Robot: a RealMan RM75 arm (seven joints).
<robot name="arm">
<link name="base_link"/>
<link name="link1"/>
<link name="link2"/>
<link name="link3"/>
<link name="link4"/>
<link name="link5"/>
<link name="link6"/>
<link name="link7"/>
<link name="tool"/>
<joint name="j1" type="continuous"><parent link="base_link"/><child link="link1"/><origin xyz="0 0 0.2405"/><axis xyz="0 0 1"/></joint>
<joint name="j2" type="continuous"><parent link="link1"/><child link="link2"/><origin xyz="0 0 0" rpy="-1.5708 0 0"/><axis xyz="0 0 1"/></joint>
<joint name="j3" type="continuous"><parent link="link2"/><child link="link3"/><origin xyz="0 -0.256 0" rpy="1.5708 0 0"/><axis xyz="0 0 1"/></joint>
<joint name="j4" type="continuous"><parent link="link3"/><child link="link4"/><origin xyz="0 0 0" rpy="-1.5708 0 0"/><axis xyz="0 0 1"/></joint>
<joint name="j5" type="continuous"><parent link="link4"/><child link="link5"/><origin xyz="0 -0.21 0" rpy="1.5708 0 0"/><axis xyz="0 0 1"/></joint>
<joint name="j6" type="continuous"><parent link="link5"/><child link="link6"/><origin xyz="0 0 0" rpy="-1.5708 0 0"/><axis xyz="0 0 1"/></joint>
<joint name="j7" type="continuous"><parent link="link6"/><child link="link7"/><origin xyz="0 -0.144 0" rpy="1.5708 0 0"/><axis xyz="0 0 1"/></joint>
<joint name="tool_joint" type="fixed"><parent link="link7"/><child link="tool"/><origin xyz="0 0 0"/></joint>
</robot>
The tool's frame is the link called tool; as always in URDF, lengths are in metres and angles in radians. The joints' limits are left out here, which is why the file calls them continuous.
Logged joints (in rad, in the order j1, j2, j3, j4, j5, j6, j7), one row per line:
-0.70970 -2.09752 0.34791 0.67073 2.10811 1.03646 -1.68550
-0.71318 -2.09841 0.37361 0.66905 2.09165 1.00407 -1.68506
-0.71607 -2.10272 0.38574 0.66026 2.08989 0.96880 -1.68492
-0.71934 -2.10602 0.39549 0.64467 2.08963 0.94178 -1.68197
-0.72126 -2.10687 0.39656 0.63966 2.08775 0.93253 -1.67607
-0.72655 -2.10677 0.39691 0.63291 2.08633 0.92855 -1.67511
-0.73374 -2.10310 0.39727 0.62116 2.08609 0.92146 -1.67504
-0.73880 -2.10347 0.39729 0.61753 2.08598 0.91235 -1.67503
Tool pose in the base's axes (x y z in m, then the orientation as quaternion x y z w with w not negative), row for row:
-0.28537 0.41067 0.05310 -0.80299 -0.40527 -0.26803 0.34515
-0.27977 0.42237 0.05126 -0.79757 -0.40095 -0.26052 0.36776
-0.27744 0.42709 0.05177 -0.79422 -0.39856 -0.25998 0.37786
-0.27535 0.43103 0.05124 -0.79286 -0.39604 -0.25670 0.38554
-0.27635 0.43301 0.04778 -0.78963 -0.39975 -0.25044 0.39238
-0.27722 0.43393 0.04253 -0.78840 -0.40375 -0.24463 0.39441
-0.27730 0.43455 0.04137 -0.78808 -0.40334 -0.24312 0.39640
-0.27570 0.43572 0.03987 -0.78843 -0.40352 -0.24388 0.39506
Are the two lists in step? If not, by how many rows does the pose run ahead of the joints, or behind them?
The pose runs 2 rows behind the joints: the pose in row i belongs to the joints in row i - 2.
